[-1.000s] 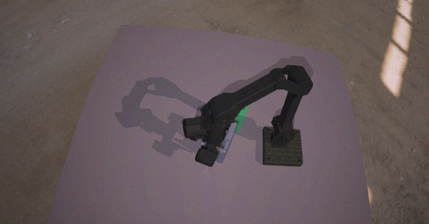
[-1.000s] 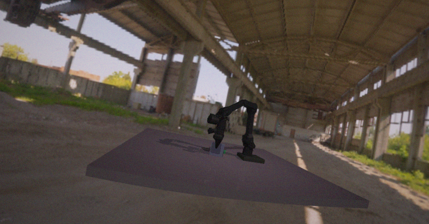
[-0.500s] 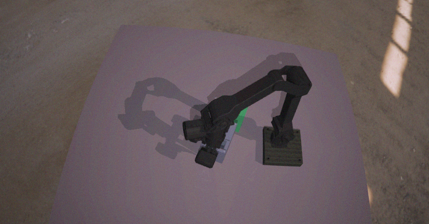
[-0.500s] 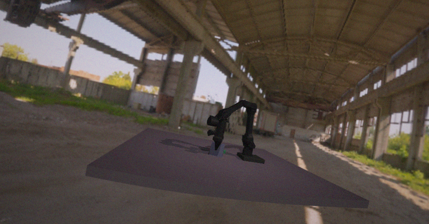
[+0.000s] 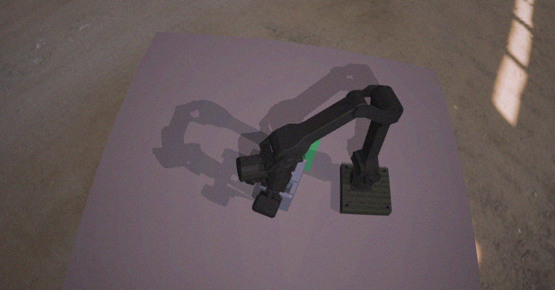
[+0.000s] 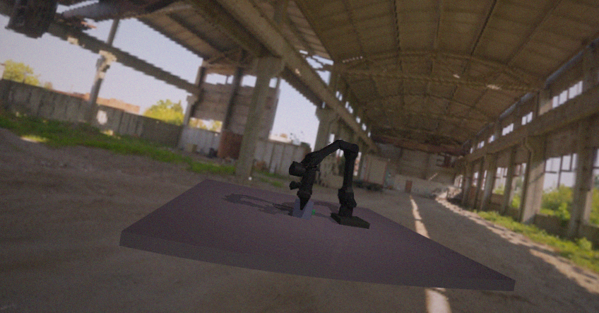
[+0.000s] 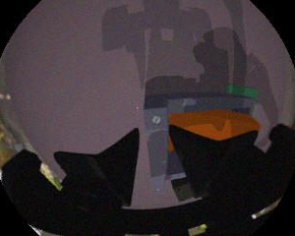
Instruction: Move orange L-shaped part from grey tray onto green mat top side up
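My gripper tip is 2 cm past the orange L-shaped part and 4 cm to the left of it. Round my gripper tip: green mat: 8 cm behind, 21 cm to the right, 5 cm below.
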